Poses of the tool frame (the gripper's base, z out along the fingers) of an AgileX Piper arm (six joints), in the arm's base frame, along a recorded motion.
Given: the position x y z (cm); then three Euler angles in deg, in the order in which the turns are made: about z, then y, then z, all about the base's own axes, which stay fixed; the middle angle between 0 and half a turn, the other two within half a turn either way.
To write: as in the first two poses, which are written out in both.
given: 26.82 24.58 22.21 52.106 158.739 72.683
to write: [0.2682 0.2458 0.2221], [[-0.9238 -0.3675 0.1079], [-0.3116 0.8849 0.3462], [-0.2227 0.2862 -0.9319]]
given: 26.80 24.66 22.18 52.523 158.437 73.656
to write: [0.2680 0.2466 0.2218], [[-0.9208 -0.3762 0.1034], [-0.3197 0.8794 0.3527], [-0.2236 0.2917 -0.9300]]
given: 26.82 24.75 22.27 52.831 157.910 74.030
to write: [0.2682 0.2475 0.2227], [[-0.9201 -0.3777 0.1035], [-0.3190 0.8761 0.3615], [-0.2272 0.2997 -0.9266]]
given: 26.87 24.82 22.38 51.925 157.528 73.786
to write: [0.2687 0.2482 0.2238], [[-0.9150 -0.3890 0.1067], [-0.3274 0.8707 0.3670], [-0.2357 0.3009 -0.9241]]
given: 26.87 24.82 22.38 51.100 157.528 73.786
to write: [0.2687 0.2482 0.2238], [[-0.9093 -0.4022 0.1067], [-0.3399 0.8659 0.3670], [-0.2400 0.2975 -0.9241]]
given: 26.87 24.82 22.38 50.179 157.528 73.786
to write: [0.2687 0.2482 0.2238], [[-0.9027 -0.4167 0.1067], [-0.3538 0.8603 0.3670], [-0.2448 0.2936 -0.9241]]
